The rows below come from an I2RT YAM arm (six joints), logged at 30 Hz.
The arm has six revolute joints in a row. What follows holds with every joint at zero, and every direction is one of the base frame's.
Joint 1 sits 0.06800 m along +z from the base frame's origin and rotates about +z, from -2.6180 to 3.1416 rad.
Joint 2 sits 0.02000 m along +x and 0.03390 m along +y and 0.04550 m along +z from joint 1 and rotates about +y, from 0.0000 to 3.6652 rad.
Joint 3 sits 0.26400 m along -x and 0.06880 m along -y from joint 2 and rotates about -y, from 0.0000 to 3.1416 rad.
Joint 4 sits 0.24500 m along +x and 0.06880 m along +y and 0.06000 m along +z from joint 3 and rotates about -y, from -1.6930 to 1.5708 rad.
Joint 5 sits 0.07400 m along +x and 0.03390 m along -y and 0.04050 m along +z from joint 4 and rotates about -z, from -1.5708 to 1.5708 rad.
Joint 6 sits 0.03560 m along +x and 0.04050 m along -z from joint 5 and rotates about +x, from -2.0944 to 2.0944 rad.
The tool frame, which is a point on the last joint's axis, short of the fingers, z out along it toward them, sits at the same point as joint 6; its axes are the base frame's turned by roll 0.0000, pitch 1.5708 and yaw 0.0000 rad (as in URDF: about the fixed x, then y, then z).
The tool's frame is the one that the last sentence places.
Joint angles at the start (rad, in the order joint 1, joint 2, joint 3, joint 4, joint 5, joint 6):
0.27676, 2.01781, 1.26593, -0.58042, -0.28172, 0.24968
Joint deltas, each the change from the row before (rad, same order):
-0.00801, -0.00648, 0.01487, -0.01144, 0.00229, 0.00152
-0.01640, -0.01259, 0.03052, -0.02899, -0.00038, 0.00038
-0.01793, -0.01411, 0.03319, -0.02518, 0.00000, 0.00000
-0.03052, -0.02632, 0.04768, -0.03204, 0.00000, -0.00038
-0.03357, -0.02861, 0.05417, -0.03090, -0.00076, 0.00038
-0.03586, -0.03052, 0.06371, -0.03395, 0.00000, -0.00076
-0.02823, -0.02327, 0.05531, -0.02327, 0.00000, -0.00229
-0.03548, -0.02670, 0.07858, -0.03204, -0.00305, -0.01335
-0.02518, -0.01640, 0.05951, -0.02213, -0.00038, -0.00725
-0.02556, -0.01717, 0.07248, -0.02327, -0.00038, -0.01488
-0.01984, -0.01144, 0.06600, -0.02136, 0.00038, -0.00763
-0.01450, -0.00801, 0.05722, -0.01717, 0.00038, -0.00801
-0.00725, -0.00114, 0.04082, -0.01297, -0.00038, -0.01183
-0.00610, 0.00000, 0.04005, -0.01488, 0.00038, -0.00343
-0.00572, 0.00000, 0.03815, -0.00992, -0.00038, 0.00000
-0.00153, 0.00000, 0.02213, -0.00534, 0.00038, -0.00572
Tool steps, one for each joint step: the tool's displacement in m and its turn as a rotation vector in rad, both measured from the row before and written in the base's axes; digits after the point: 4 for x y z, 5 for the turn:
0.0029, -0.0024, 0.0057, 0.00075, -0.00964, -0.00998
0.0050, -0.0052, 0.0115, 0.00405, -0.01342, -0.01666
0.0055, -0.0058, 0.0130, 0.00533, -0.02147, -0.01793
0.0073, -0.0106, 0.0215, 0.00904, -0.04108, -0.03017
0.0068, -0.0122, 0.0247, 0.01046, -0.05072, -0.03364
0.0055, -0.0136, 0.0286, 0.00890, -0.05984, -0.03518
0.0033, -0.0110, 0.0243, 0.00573, -0.05566, -0.02626
0.0021, -0.0140, 0.0326, 0.00296, -0.07700, -0.02286
0.0001, -0.0101, 0.0235, -0.00033, -0.05592, -0.01919
-0.0016, -0.0103, 0.0278, -0.00607, -0.07079, -0.01398
-0.0027, -0.0079, 0.0237, -0.00450, -0.05827, -0.01456
-0.0032, -0.0057, 0.0198, -0.00597, -0.05026, -0.00923
-0.0019, -0.0028, 0.0122, -0.00851, -0.03215, 0.00089
-0.0021, -0.0023, 0.0113, -0.00334, -0.02606, -0.00417
-0.0022, -0.0021, 0.0110, -0.00061, -0.02822, -0.00543
-0.0014, -0.0006, 0.0064, -0.00511, -0.01823, 0.00167

